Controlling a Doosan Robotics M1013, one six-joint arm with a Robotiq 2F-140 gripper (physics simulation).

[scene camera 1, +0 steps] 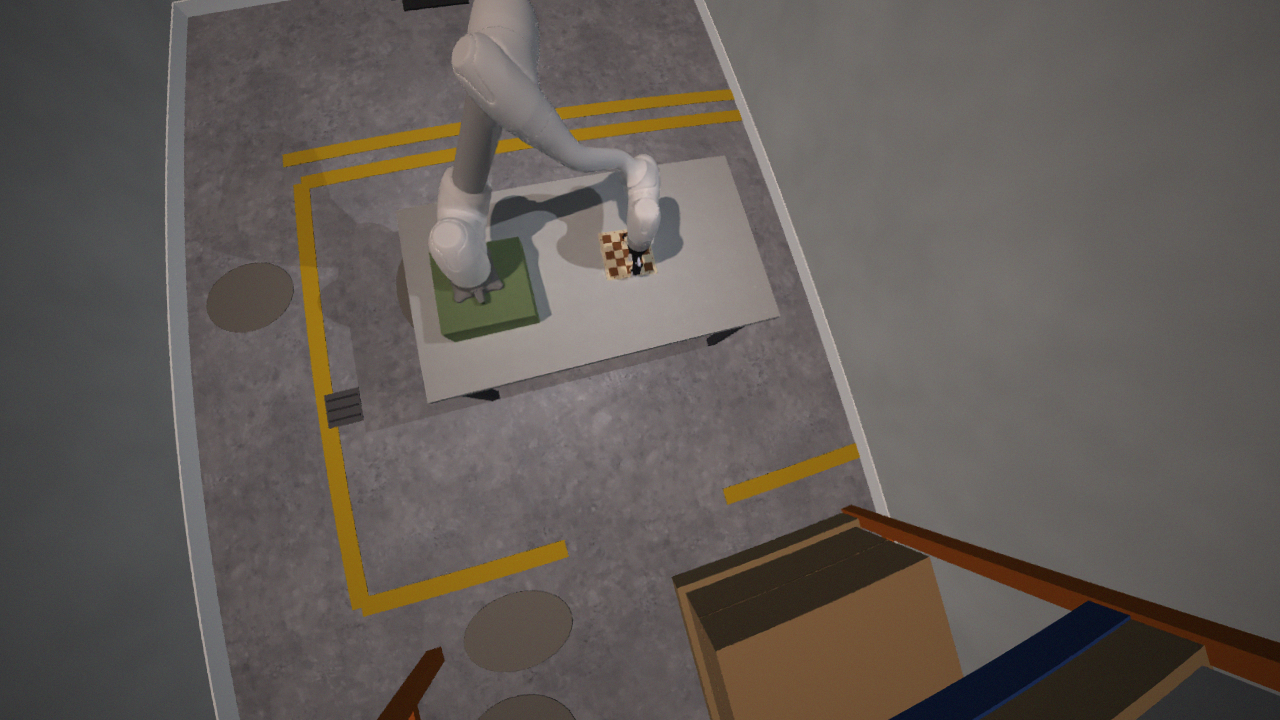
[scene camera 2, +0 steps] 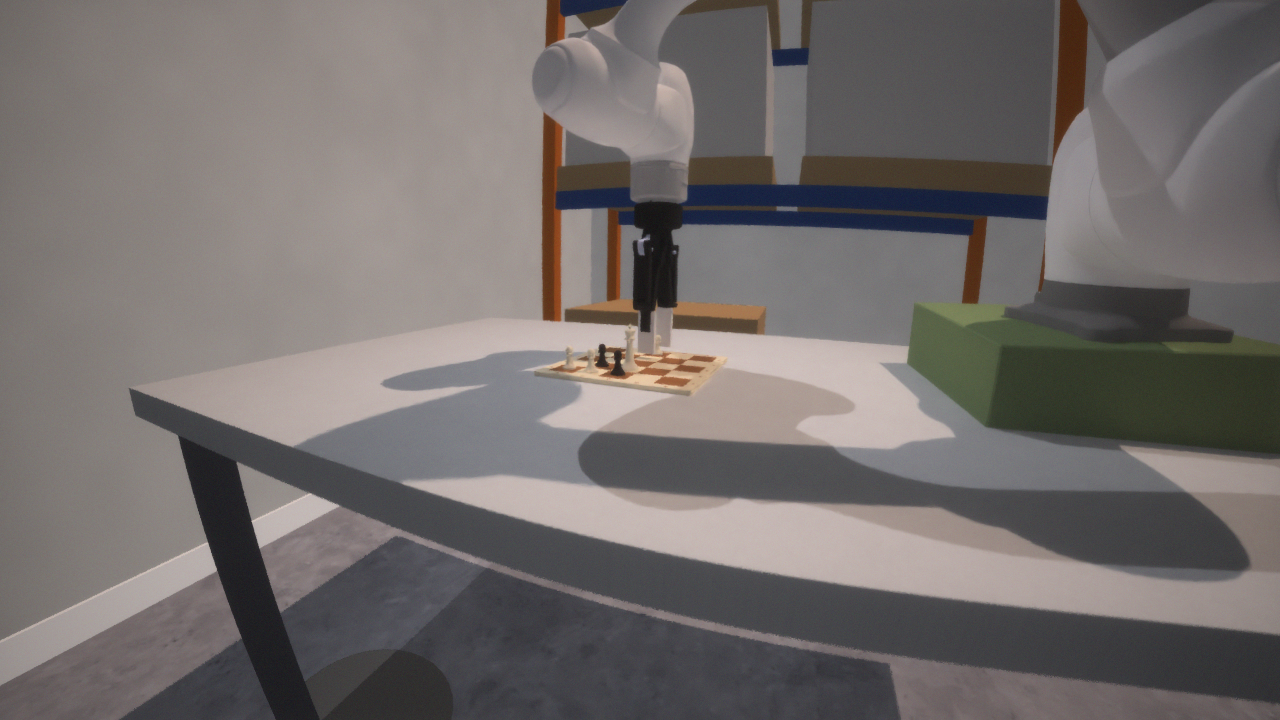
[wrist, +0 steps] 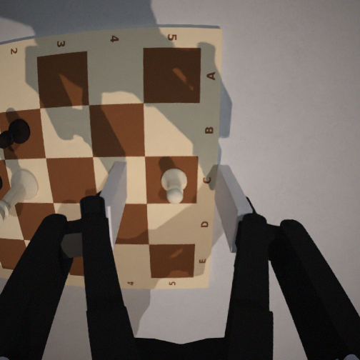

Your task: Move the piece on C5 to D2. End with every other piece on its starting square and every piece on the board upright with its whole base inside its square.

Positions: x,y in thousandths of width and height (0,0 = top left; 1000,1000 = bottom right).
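Note:
Chessboard (scene camera 2: 531,519), (scene camera 1: 481,356), (wrist: 418,268). My gripper (scene camera 2: 512,485), (wrist: 476,501).

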